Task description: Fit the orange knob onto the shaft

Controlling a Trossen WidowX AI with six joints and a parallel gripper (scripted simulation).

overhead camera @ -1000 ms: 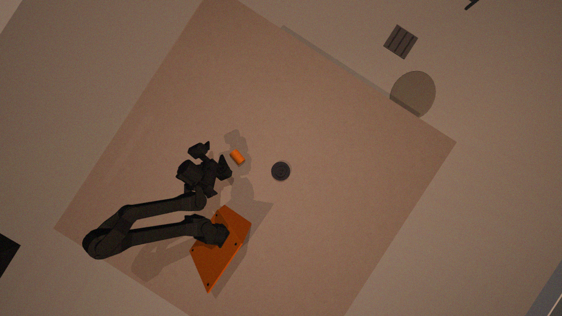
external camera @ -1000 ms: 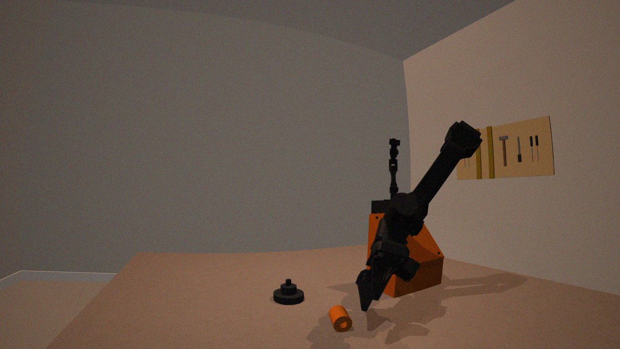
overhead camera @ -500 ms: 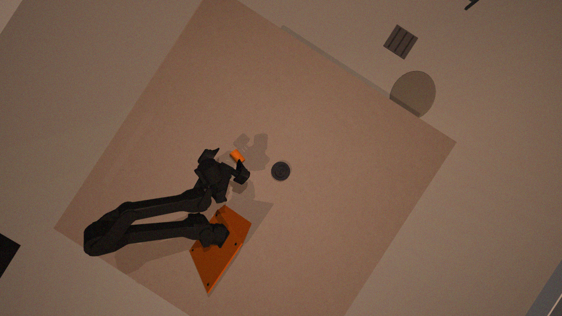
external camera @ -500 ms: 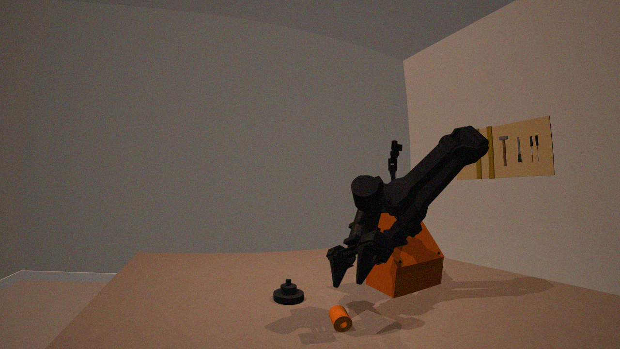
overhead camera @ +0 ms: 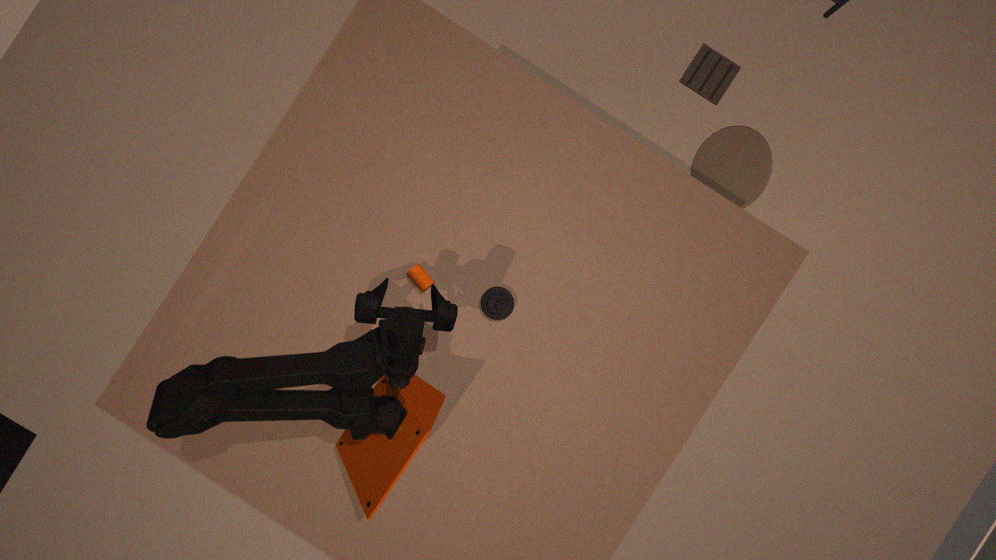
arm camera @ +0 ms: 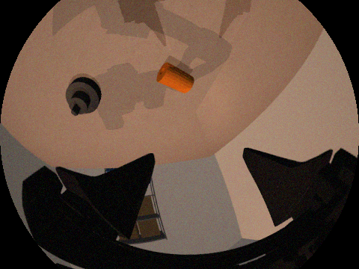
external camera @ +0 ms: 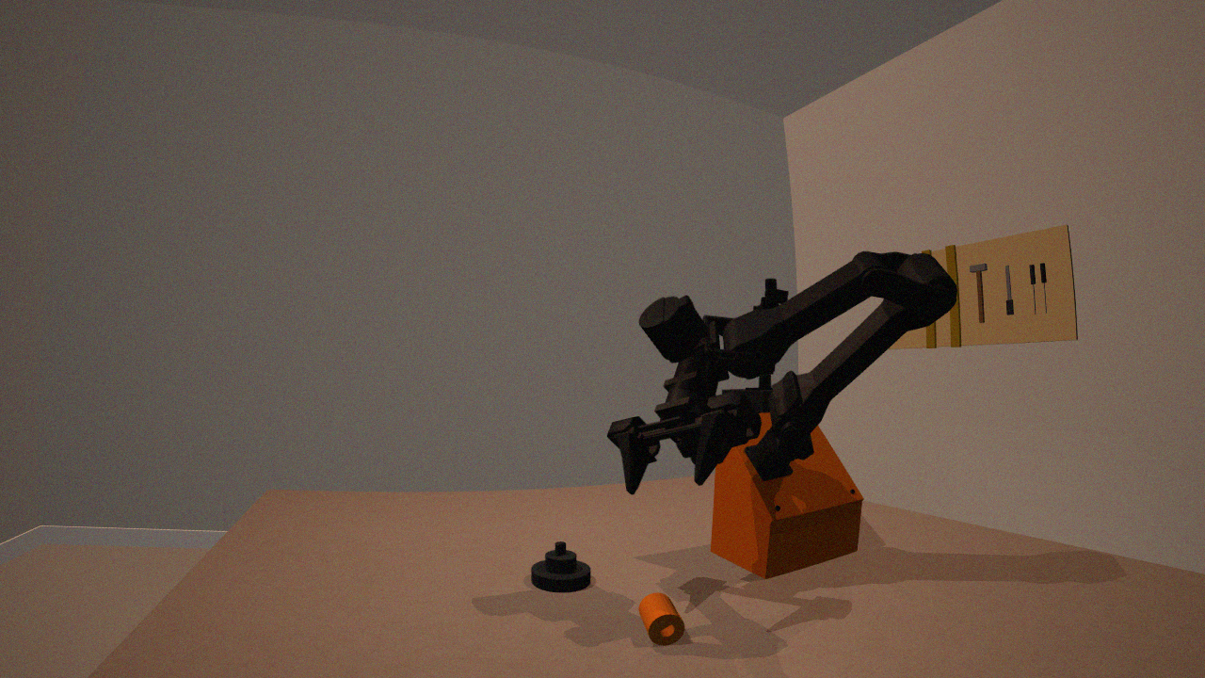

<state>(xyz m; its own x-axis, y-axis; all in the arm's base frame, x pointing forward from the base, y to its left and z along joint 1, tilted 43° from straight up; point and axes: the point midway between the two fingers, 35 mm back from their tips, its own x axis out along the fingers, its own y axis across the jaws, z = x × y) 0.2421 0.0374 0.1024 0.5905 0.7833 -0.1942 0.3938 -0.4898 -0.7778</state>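
The orange knob is 150 mm below my gripper tip and 10 mm to the left of it. Round my gripper tip: round pedestal 180 mm to the right, 140 mm below, 50 mm ahead.
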